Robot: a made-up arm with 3 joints. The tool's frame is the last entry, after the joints. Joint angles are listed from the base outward. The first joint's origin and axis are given. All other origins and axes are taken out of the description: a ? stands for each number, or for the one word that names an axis. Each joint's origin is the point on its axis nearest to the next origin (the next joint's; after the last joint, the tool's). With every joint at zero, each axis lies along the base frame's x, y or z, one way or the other. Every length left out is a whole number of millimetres.
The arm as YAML. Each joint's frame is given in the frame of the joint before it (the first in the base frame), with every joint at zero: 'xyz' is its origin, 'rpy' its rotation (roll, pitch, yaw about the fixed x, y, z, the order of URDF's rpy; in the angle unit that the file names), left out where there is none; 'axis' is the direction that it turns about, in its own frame. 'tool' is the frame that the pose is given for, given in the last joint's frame.
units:
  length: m
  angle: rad
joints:
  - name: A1
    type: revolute
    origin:
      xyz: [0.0, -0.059, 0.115]
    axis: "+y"
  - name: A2
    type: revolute
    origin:
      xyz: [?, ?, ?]
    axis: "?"
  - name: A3
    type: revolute
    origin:
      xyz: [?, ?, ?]
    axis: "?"
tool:
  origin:
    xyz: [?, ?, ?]
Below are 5 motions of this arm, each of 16 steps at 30 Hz.
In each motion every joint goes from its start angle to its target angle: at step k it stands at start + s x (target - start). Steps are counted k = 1, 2, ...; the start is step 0. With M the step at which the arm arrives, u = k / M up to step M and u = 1 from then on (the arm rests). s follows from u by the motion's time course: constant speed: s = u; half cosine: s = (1 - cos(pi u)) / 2; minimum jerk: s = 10 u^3 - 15 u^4 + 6 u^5.
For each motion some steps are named. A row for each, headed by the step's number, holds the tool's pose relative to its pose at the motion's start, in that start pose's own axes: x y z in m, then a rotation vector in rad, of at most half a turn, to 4 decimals.
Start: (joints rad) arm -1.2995 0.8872 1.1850
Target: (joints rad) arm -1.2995 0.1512 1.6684
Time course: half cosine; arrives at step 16
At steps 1, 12, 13, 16:
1: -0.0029 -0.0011 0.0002 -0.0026 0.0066 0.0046
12: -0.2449 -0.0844 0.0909 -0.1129 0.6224 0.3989
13: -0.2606 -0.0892 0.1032 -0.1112 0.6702 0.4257
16: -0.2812 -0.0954 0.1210 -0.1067 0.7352 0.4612

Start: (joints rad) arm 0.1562 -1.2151 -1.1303
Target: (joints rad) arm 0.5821 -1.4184 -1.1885
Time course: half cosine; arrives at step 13
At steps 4, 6, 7, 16:
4: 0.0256 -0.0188 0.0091 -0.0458 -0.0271 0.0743
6: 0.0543 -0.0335 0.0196 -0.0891 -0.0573 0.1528
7: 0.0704 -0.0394 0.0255 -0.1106 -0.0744 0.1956
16: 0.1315 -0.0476 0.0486 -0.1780 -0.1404 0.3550

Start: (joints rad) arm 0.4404 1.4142 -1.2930
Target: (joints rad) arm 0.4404 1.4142 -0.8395
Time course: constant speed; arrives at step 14
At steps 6, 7, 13, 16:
6: 0.0102 0.0098 0.0000 0.0000 0.0000 0.1944
7: 0.0117 0.0116 0.0000 0.0000 0.0000 0.2268
13: 0.0194 0.0234 0.0000 0.0000 0.0000 0.4211
16: 0.0204 0.0255 0.0000 0.0000 0.0000 0.4535

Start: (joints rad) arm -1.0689 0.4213 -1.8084
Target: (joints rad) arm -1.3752 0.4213 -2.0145
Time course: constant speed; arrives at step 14
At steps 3, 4, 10, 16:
3: -0.0066 0.0304 -0.0082 0.0579 0.0154 -0.0173
4: -0.0091 0.0406 -0.0105 0.0770 0.0211 -0.0231
10: -0.0258 0.1022 -0.0201 0.1900 0.0611 -0.0573
16: -0.0390 0.1433 -0.0223 0.2634 0.0934 -0.0795

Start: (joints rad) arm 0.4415 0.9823 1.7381
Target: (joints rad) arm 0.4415 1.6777 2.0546
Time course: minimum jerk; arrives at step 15
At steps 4, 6, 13, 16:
4: 0.0425 -0.0050 0.0027 -0.0157 -0.0833 0.0385
6: 0.1096 -0.0128 0.0149 -0.0477 -0.2156 0.1001
13: 0.3112 -0.0335 0.1222 -0.2170 -0.6494 0.2983
16: 0.3162 -0.0339 0.1267 -0.2233 -0.6615 0.3036

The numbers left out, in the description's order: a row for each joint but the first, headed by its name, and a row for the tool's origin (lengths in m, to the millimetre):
A2: xyz -0.085 0.0 -0.018, axis +x
A3: xyz 0.0 -0.044 -0.484, axis +z
tool: xyz 0.045 -0.057 0.0

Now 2 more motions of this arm.
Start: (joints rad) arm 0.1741 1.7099 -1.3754
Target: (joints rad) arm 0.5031 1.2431 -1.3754
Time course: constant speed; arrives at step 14
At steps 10, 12, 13, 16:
10: 0.1058 -0.0668 0.0541 -0.0708 -0.3243 -0.2360
12: 0.1205 -0.0862 0.0705 -0.0941 -0.3865 -0.2834
13: 0.1268 -0.0965 0.0793 -0.1069 -0.4172 -0.3070
16: 0.1324 -0.1072 0.0885 -0.1205 -0.4477 -0.3305

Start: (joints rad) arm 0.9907 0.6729 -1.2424
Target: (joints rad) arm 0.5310 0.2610 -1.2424
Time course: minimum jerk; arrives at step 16
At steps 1, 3, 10, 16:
1: 0.0006 0.0003 0.0000 0.0005 -0.0011 0.0006
3: 0.0141 0.0063 0.0001 0.0102 -0.0247 0.0138
10: 0.1936 0.1164 0.0423 0.1787 -0.3734 0.1672
16: 0.2538 0.1675 0.0810 0.2608 -0.5163 0.2084

